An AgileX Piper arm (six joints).
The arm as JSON. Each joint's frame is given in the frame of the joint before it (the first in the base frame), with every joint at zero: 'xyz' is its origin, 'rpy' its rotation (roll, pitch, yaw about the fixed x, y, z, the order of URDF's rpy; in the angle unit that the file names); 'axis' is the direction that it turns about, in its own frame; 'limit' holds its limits. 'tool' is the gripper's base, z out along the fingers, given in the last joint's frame.
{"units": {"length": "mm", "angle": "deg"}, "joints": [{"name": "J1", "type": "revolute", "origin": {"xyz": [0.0, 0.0, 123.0], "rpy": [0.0, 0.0, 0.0]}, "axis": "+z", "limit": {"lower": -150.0, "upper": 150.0}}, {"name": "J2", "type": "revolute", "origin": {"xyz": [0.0, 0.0, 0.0], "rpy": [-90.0, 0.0, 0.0]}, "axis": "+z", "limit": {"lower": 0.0, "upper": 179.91}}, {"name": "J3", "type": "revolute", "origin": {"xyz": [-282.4, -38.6, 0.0], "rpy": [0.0, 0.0, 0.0]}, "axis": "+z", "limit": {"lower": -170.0, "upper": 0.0}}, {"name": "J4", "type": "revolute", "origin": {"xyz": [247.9, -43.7, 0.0], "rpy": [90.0, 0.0, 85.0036]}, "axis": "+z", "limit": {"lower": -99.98, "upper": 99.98}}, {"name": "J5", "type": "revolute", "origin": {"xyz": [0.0, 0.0, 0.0], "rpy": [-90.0, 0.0, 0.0]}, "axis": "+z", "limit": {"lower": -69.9, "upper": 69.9}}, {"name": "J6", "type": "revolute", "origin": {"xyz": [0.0, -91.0, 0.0], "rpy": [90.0, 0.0, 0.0]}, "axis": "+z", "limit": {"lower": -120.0, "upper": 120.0}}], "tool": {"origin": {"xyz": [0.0, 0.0, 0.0], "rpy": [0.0, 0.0, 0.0]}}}
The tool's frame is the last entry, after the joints.
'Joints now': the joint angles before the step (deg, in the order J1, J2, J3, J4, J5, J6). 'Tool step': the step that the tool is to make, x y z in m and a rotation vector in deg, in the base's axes. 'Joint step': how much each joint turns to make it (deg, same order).
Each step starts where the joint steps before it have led.
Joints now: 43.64, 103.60, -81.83, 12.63, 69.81, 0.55
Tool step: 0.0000, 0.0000, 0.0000, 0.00, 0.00, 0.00
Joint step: 0.00, 0.00, 0.00, 0.00, 0.00, 0.00
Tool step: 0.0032, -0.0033, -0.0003, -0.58, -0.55, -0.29
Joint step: -0.54, 0.00, 0.02, -0.83, -0.01, -0.02
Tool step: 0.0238, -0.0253, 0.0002, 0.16, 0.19, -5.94
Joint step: -5.64, 0.00, -0.03, 0.24, 0.03, 0.24
